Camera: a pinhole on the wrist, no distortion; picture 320 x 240 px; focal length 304.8 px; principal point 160.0 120.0 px. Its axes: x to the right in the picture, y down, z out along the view. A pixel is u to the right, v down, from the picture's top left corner.
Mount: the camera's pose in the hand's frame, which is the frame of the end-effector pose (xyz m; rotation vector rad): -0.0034 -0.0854 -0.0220 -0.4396 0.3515 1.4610
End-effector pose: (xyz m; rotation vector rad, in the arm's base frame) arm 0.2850 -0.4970 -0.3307 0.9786 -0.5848 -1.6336
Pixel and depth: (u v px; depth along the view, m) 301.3 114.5 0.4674
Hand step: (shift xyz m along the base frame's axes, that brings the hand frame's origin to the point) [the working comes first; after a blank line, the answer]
In the camera's frame: 0.2167 -0.0084 0.4674

-0.0544 -0.1318 0.4103
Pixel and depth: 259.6 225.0 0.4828
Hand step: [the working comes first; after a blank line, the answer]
In the camera's frame: 0.1578 0.1663 0.4828

-0.0851 0.0456 0.4531
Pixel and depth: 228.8 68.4 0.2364
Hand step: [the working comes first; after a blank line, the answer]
In the camera's frame: 0.0534 -0.0400 0.2364

-0.0961 -0.0698 0.1357
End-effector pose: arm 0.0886 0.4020 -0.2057 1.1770 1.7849 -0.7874
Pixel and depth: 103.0 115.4 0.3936
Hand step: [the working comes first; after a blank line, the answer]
In the camera's frame: -0.0736 -0.0059 0.3936

0.1509 -0.2915 -0.1482
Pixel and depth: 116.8 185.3 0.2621
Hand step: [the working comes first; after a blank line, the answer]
In the camera's frame: -0.0371 0.0562 0.2621

0.0940 -0.2091 -0.0366
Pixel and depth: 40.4 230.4 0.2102
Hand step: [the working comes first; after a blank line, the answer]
In the camera's frame: -0.0825 0.0761 0.2102

0.0318 -0.2204 -0.0025
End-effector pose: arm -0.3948 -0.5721 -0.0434 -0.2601 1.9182 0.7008
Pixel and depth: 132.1 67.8 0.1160
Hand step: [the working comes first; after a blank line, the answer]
In the camera's frame: -0.0106 -0.0199 0.1160

0.0785 0.0195 -0.0494
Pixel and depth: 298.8 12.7 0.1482
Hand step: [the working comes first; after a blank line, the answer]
In the camera's frame: 0.0675 -0.0522 0.1482

0.0173 0.0860 -0.0514
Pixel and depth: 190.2 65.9 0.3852
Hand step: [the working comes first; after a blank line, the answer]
In the camera's frame: 0.0382 -0.0684 0.3852

0.1413 0.2870 -0.0905
